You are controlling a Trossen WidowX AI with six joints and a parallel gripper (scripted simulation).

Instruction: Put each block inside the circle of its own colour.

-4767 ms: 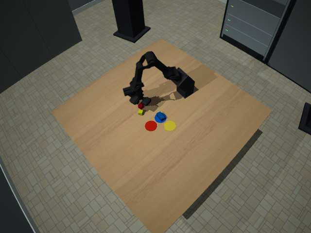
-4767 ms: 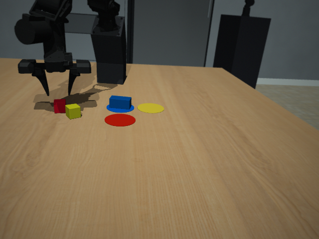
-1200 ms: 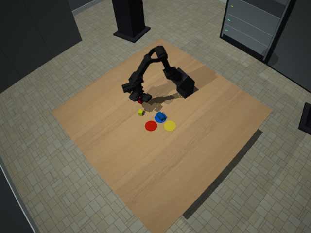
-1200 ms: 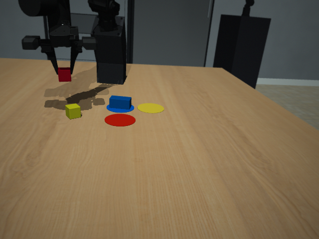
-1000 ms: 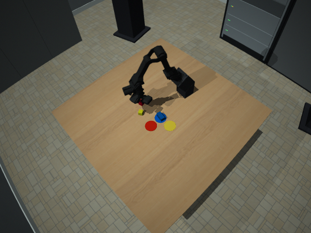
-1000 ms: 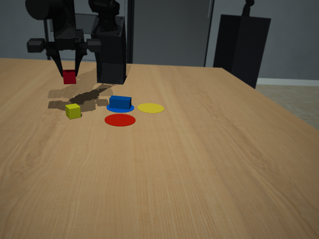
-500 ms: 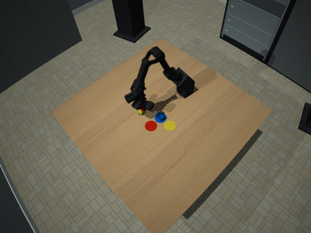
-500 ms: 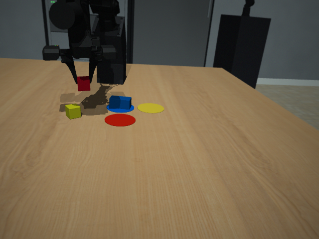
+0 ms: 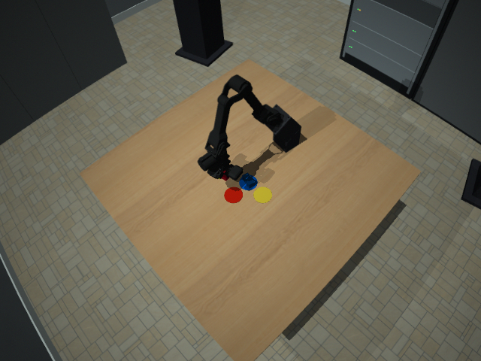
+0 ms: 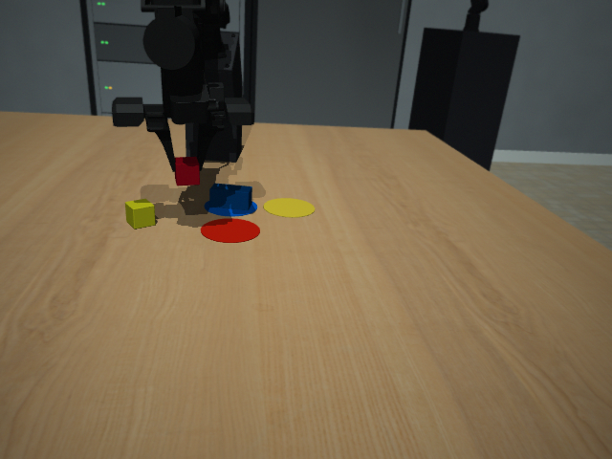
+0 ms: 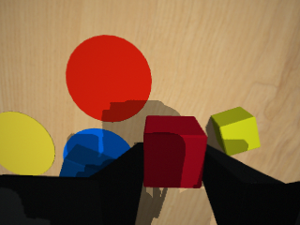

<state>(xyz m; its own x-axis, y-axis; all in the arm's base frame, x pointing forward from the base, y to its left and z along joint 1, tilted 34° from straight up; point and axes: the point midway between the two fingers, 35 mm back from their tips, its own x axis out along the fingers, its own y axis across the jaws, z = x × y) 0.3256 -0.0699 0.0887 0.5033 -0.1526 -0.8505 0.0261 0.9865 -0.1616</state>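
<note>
My gripper is now 12 cm above the red circle, 6 cm to the right of it and 3 cm short of it. From my hand the other things lie so: red block: 4 cm below; then yellow block: 11 cm below, 7 cm to the right, 2 cm behind; then blue block: 11 cm below, 8 cm to the left, 7 cm behind.
</note>
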